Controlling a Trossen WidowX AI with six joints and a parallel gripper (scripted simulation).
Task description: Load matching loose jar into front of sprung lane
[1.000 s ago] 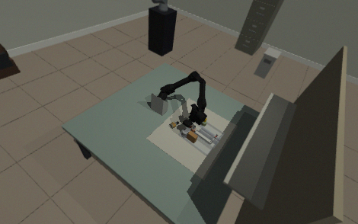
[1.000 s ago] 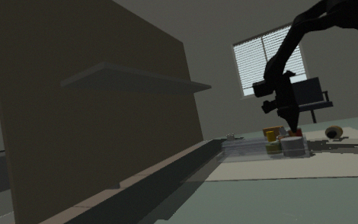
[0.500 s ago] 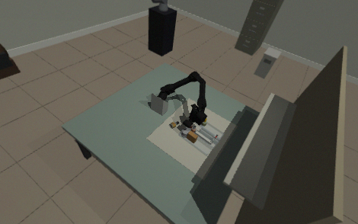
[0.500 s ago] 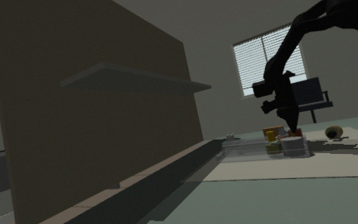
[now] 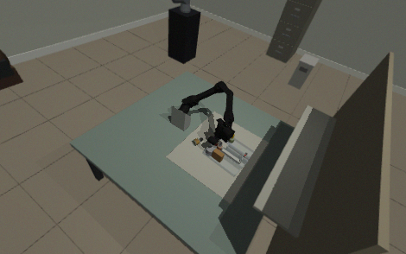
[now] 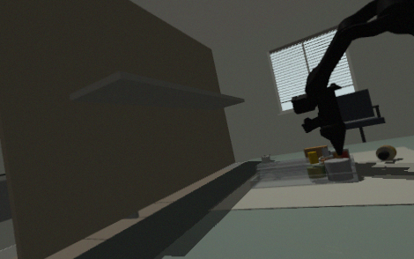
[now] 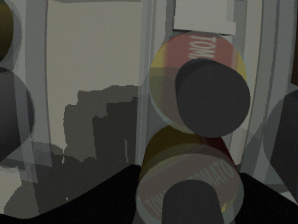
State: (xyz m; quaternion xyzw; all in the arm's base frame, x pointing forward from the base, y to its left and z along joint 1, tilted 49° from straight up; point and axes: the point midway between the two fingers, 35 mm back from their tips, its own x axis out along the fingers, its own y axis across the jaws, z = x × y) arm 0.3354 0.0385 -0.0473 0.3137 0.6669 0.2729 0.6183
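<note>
My gripper tip is now 50 mm short of the cream mat, 10 mm to the right of it and 50 mm above it. Also, from my gripper tip: brown box (70 mm ahead, 80 mm to the right, 10 mm below); then grey lane rack (140 mm ahead, 10 mm to the left, 30 mm below).
</note>
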